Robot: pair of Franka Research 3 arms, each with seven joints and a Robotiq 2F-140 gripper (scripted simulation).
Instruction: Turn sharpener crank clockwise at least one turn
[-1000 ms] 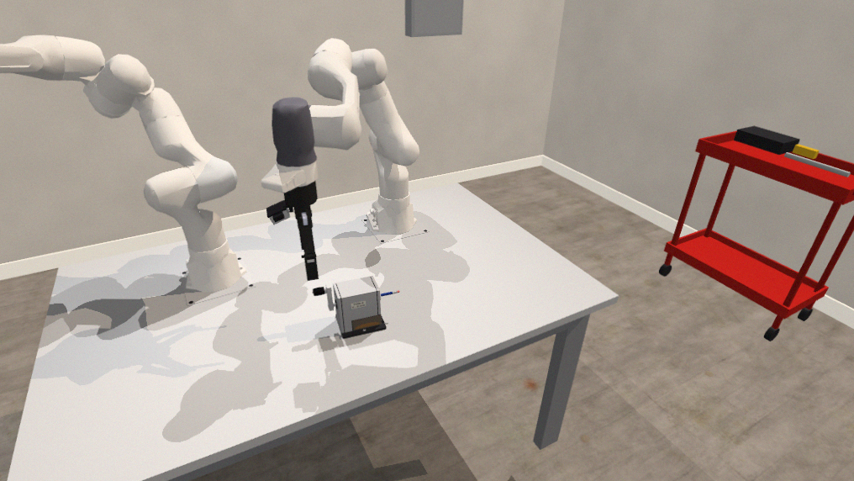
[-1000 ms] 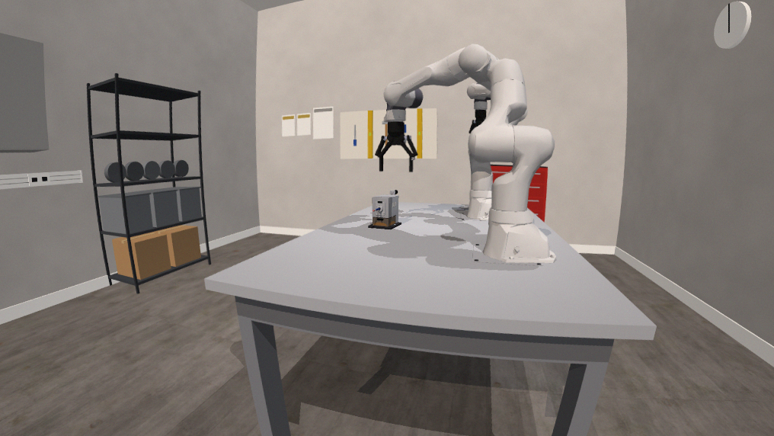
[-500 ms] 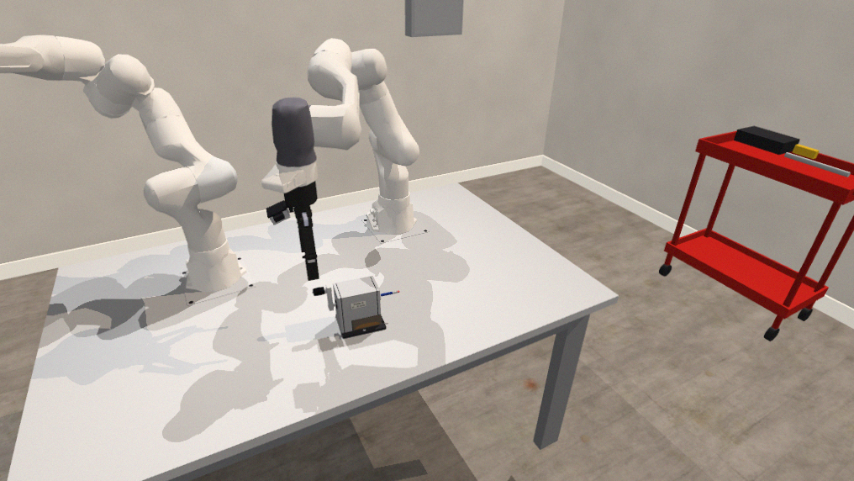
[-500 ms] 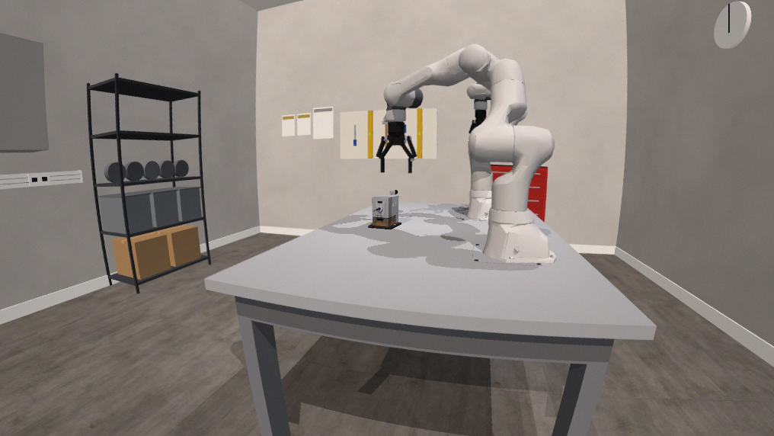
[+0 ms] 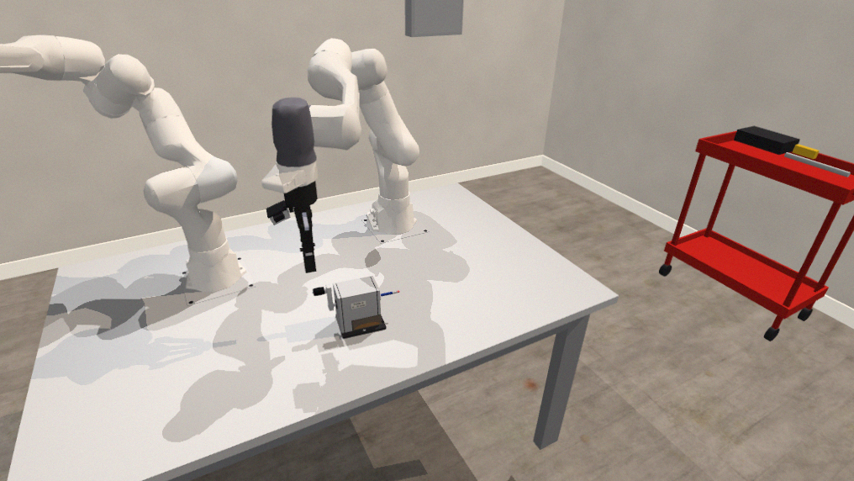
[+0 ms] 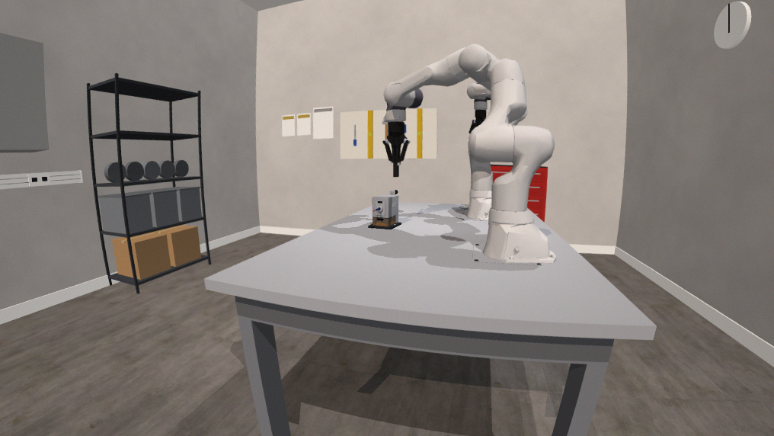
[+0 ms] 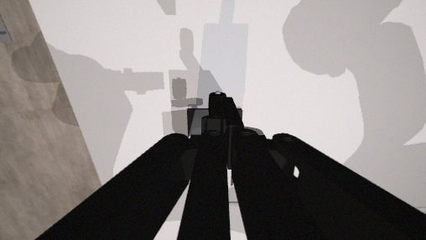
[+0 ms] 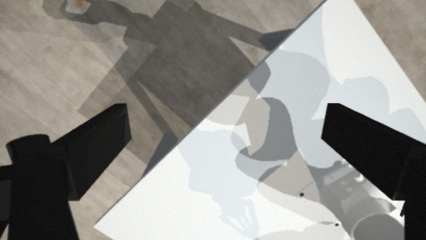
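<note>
Now: left hand 1 cm to the right of the black crank knob and 10 cm above it.
</note>
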